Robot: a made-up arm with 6 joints. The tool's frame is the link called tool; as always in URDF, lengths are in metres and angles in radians.
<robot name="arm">
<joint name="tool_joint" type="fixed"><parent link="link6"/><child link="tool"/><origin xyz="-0.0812 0.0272 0.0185" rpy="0 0 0"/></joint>
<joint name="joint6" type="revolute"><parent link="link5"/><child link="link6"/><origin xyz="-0.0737 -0.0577 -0.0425" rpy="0 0 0"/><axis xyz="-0.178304 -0.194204 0.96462"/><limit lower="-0.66" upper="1.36" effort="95" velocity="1"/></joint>
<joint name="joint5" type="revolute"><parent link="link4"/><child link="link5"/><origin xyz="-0.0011 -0.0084 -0.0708" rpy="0 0 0"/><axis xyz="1 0 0"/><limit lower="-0.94" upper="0.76" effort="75" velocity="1.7"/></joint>
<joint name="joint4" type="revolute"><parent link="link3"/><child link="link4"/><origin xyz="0.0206 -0.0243 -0.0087" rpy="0 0 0"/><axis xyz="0 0 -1"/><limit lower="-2.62" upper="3.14" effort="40" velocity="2.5"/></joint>
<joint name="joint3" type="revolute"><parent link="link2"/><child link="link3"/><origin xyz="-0.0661 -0.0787 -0.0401" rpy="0 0 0"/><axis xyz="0 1 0"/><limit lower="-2.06" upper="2.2" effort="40" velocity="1.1"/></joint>
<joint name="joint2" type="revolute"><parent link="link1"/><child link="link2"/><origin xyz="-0.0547 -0.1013 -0.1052" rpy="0 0 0"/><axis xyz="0.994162 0.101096 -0.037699"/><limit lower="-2.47" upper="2.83" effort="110" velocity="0.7"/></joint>
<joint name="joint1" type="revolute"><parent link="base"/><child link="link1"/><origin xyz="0.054 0.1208 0.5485" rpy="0 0 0"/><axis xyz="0.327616 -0.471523 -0.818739"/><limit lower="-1.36" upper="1.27" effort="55" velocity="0.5"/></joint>
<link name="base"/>
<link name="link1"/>
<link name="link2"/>
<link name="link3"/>
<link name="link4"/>
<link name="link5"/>
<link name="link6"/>
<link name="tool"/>
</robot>
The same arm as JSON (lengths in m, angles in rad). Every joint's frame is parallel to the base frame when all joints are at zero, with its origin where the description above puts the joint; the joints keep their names.
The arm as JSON. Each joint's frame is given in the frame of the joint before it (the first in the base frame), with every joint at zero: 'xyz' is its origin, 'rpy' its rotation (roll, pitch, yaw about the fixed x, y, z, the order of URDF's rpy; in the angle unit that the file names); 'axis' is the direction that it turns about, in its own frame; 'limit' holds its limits. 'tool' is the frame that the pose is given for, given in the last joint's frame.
{"units": {"length": "m", "angle": "rad"}, "joints": [
  {"name": "joint1", "type": "revolute", "origin": {"xyz": [0.054, 0.1208, 0.5485], "rpy": [0.0, 0.0, 0.0]}, "axis": [0.327616, -0.471523, -0.818739], "limit": {"lower": -1.36, "upper": 1.27}},
  {"name": "joint2", "type": "revolute", "origin": {"xyz": [-0.0547, -0.1013, -0.1052], "rpy": [0.0, 0.0, 0.0]}, "axis": [0.994162, 0.101096, -0.037699], "limit": {"lower": -2.47, "upper": 2.83}},
  {"name": "joint3", "type": "revolute", "origin": {"xyz": [-0.0661, -0.0787, -0.0401], "rpy": [0.0, 0.0, 0.0]}, "axis": [0.0, 1.0, 0.0], "limit": {"lower": -2.06, "upper": 2.2}},
  {"name": "joint4", "type": "revolute", "origin": {"xyz": [0.0206, -0.0243, -0.0087], "rpy": [0.0, 0.0, 0.0]}, "axis": [0.0, 0.0, -1.0], "limit": {"lower": -2.62, "upper": 3.14}},
  {"name": "joint5", "type": "revolute", "origin": {"xyz": [-0.0011, -0.0084, -0.0708], "rpy": [0.0, 0.0, 0.0]}, "axis": [1.0, 0.0, 0.0], "limit": {"lower": -0.94, "upper": 0.76}},
  {"name": "joint6", "type": "revolute", "origin": {"xyz": [-0.0737, -0.0577, -0.0425], "rpy": [0.0, 0.0, 0.0]}, "axis": [-0.178304, -0.194204, 0.96462], "limit": {"lower": -0.66, "upper": 1.36}}
], "tool": {"origin": {"xyz": [-0.0812, 0.0272, 0.0185], "rpy": [0.0, 0.0, 0.0]}}}

